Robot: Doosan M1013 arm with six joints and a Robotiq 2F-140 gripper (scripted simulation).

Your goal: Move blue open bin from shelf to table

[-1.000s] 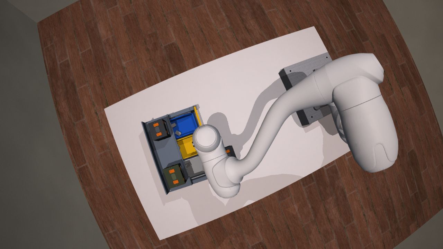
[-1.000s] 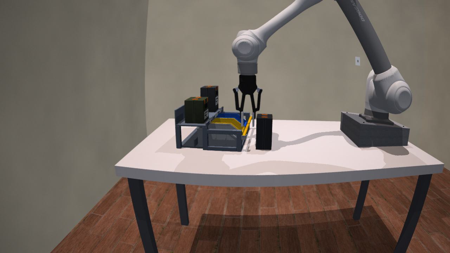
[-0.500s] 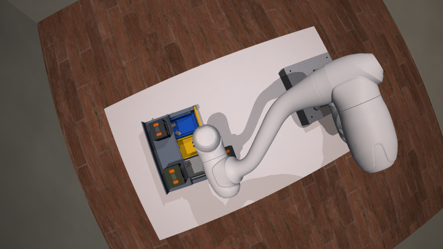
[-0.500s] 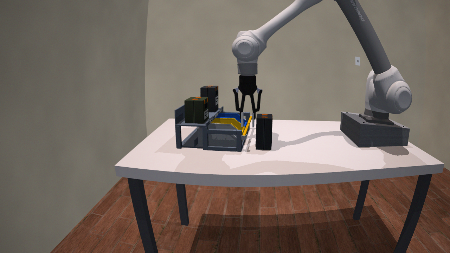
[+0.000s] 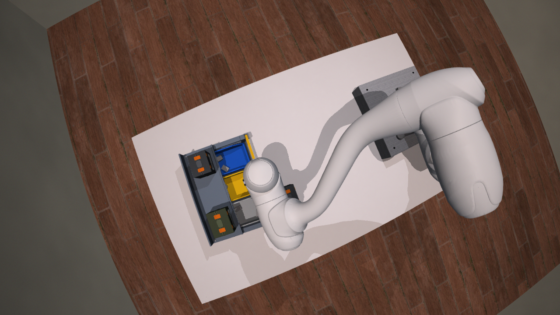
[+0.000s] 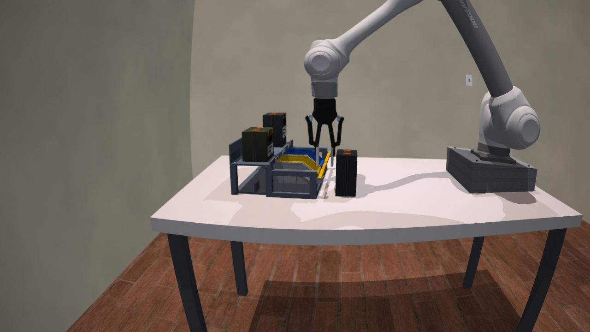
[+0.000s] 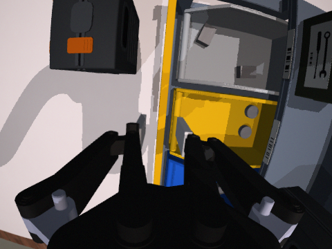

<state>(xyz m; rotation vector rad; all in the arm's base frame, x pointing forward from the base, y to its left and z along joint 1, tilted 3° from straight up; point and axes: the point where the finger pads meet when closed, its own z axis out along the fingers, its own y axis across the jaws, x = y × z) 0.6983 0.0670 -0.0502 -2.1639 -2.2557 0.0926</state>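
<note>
The yellow bar is 3 cm below my hand. The rest, counted from my hand: blue open bin (11 cm ahead, 11 cm to the right, 5 cm below); then yellow bin (10 cm ahead, 5 cm below); then black box (8 cm behind, 11 cm to the left, 2 cm below).
</note>
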